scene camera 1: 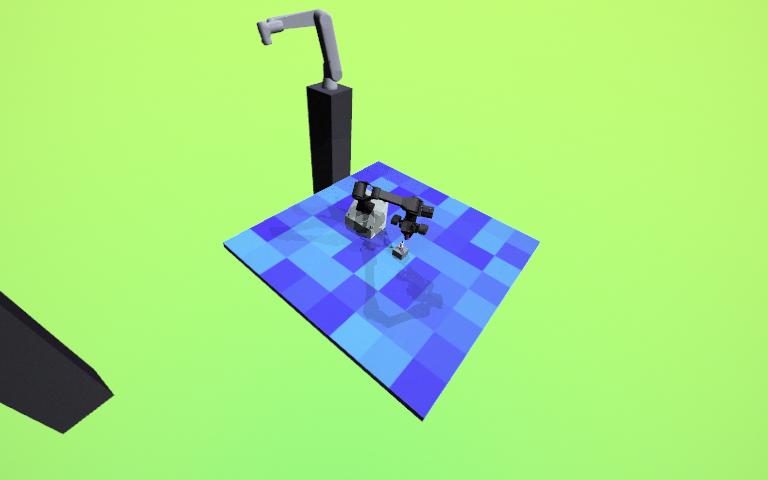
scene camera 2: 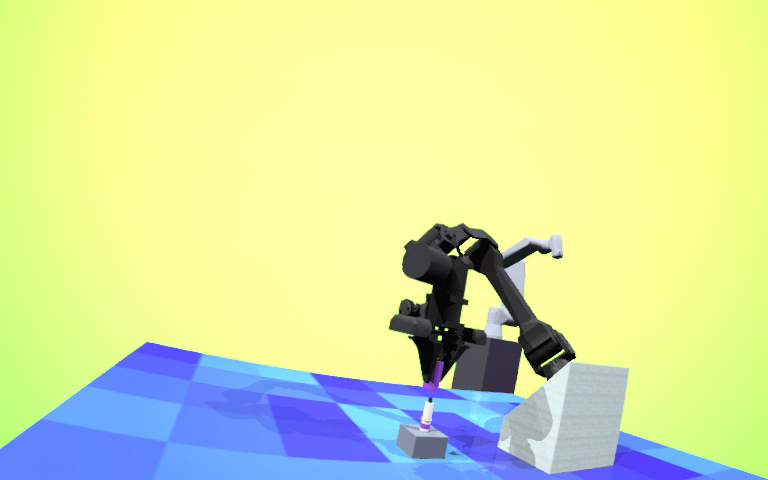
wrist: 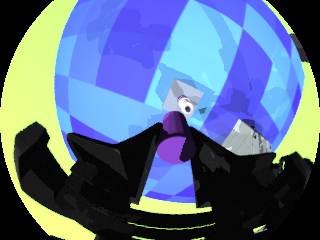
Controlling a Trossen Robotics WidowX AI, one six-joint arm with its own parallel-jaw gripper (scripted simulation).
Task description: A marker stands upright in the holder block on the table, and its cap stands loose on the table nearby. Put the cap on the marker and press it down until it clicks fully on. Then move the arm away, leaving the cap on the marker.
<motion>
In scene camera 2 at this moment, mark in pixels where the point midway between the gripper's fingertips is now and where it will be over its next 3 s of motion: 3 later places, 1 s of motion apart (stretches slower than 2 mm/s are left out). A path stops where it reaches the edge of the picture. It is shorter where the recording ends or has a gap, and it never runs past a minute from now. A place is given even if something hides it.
The gripper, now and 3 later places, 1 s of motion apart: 431, 381; 430, 393; 430, 408; 434, 373
</motion>
